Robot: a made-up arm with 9 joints.
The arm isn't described. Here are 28 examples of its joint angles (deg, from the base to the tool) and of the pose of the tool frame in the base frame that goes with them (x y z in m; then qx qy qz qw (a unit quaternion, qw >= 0)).
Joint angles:
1: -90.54 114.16 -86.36 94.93 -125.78 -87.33 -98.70 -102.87 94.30
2: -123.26 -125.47 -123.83 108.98 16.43 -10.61 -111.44 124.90 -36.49
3: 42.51 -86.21 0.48 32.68 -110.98 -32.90 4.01 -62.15 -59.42
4: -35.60 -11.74 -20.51 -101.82 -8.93 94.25 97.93 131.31 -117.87
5: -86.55 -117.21 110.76 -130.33 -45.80 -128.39 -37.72 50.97 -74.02
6: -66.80 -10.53 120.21 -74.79 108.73 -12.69 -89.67 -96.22 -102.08
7: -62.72 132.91 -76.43 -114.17 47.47 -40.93 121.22 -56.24 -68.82
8: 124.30 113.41 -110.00 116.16 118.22 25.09 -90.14 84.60 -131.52
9: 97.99 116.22 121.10 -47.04 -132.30 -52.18 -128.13 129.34 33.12
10: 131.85 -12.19 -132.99 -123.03 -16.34 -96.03 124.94 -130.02 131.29
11: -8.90 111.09 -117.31 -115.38 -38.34 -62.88 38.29 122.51 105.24
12: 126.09 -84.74 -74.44 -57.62 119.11 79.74 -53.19 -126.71 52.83
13: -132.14 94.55 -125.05 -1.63 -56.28 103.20 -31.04 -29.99 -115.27
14: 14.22 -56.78 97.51 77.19 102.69 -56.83 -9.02 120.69 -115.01
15: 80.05 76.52 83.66 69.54 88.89 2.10 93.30 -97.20 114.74
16: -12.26 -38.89 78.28 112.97 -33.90 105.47 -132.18 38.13 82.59
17: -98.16 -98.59 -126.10 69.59 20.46 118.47 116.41 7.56 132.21
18: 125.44 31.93 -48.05 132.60 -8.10 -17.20 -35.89 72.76 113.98
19: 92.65 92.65 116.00 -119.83 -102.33 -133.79 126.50 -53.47 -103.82
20: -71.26 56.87 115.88 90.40 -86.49 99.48 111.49 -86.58 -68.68
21: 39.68 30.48 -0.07 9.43 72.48 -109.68 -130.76 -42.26 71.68
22: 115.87 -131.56 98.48 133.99 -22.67 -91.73 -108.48 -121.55 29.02
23: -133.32 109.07 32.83 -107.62 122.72 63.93 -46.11 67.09 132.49
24: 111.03 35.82 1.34 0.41 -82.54 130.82 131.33 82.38 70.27
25: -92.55 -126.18 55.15 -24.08 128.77 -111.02 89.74 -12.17 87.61
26: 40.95 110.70 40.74 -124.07 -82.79 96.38 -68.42 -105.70 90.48
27: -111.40 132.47 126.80 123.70 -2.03 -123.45 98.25 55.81 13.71
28: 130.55 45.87 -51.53 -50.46 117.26 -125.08 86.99 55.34 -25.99
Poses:
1: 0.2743 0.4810 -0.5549 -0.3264 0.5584 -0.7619 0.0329
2: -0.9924 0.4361 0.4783 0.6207 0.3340 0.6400 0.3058
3: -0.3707 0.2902 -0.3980 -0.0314 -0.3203 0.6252 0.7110
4: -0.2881 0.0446 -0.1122 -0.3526 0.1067 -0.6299 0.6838
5: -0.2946 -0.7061 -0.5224 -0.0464 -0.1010 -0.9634 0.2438
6: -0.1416 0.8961 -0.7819 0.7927 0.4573 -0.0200 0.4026
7: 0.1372 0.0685 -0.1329 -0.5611 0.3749 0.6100 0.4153
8: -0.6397 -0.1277 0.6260 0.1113 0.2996 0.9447 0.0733
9: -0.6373 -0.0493 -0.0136 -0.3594 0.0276 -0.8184 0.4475
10: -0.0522 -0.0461 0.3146 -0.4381 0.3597 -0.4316 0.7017
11: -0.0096 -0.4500 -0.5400 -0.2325 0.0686 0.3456 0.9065
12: -0.2878 0.2365 1.1192 0.7083 -0.4224 -0.2518 0.5065
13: 0.6578 -0.2468 0.3894 -0.5071 -0.0506 -0.3622 0.7804
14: 0.0133 -1.2464 0.1569 -0.4789 -0.1268 -0.4994 0.7108
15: -0.1529 -0.6366 0.1749 0.1921 -0.0198 -0.2971 0.9351
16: 0.0221 -0.6891 -0.3127 -0.0340 -0.9623 0.2242 0.1501
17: 0.1737 0.0907 0.0067 0.2720 -0.5850 -0.3625 0.6726
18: 0.6197 -0.2541 0.1417 -0.2516 -0.1634 0.6978 0.6504
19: -0.6426 -0.3671 0.6216 0.4438 -0.0702 0.7863 0.4241
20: -0.4360 -0.1861 -0.4999 -0.7599 -0.3187 -0.4954 0.2750
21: -0.2706 -0.4517 -0.0665 0.0541 0.6387 -0.7661 0.0480
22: 0.2526 0.8711 0.4992 0.3636 0.4470 0.0797 0.8134
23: 0.3658 -0.1179 -0.0629 -0.1995 0.3882 0.6520 0.6200
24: -0.7829 -0.5182 0.3828 -0.3003 -0.4722 -0.7989 0.2203
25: -0.2973 -0.2834 -0.3250 -0.2095 -0.3944 -0.7583 0.4749
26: -0.7309 -0.5908 0.1527 0.2519 0.3283 0.5844 0.6980
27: -0.1732 -0.0944 -0.9735 -0.2078 0.3993 0.8679 0.2100
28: 0.2013 -0.4595 0.8482 -0.5536 0.7974 0.2377 0.0343
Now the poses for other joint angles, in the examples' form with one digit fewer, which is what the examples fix.
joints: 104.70 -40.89 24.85 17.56 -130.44 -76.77 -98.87 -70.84 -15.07
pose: -0.421 -0.286 -0.145 -0.474 0.219 0.718 0.460
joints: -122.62 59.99 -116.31 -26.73 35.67 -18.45 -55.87 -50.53 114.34
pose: 0.477 0.099 0.076 -0.111 -0.759 0.583 0.268
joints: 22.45 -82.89 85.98 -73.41 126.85 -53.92 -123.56 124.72 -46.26
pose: 0.988 -0.338 0.281 -0.464 -0.777 0.097 0.413
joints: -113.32 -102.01 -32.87 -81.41 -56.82 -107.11 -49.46 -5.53 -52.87
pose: 0.263 0.356 -0.441 -0.771 -0.355 0.475 0.234
